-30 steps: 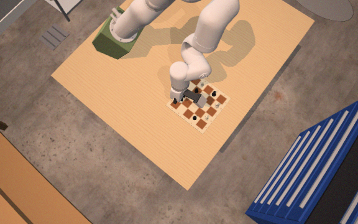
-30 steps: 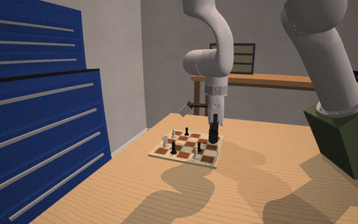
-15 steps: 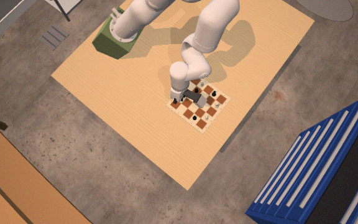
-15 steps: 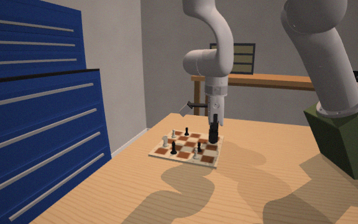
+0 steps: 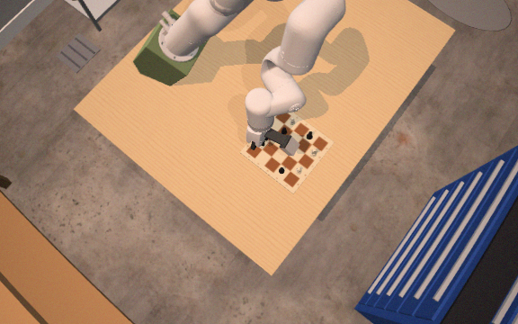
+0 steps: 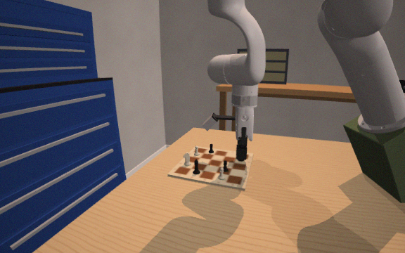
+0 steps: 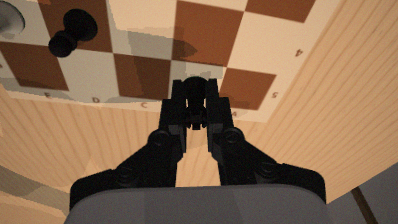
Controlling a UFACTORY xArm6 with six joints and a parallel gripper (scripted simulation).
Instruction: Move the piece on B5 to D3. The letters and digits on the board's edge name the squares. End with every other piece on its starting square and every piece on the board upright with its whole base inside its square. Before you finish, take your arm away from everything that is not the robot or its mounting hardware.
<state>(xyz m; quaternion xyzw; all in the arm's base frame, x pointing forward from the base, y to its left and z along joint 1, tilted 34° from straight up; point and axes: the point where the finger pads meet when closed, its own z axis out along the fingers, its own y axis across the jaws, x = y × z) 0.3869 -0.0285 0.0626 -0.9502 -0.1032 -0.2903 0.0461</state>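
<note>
Right now my hand is 70 mm short of the chessboard, 40 mm to the right of it and 40 mm above it. The rest, counted from my hand: black pawn (10 mm below).
</note>
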